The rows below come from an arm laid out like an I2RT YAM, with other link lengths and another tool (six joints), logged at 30 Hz.
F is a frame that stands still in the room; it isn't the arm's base.
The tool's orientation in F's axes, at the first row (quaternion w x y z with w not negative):
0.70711, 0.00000, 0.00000, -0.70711
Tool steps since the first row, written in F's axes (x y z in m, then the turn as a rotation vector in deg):
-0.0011, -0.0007, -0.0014, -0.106, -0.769, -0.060
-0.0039, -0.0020, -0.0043, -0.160, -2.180, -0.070
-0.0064, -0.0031, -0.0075, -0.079, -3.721, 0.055
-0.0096, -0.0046, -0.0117, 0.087, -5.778, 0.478
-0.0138, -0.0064, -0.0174, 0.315, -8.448, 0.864
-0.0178, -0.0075, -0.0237, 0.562, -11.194, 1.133
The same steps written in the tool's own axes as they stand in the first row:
0.0007, -0.0011, -0.0014, 0.769, -0.106, -0.060
0.0020, -0.0039, -0.0043, 2.180, -0.160, -0.070
0.0031, -0.0064, -0.0075, 3.721, -0.079, 0.055
0.0046, -0.0096, -0.0117, 5.778, 0.087, 0.478
0.0064, -0.0138, -0.0174, 8.448, 0.315, 0.864
0.0075, -0.0178, -0.0237, 11.194, 0.562, 1.133

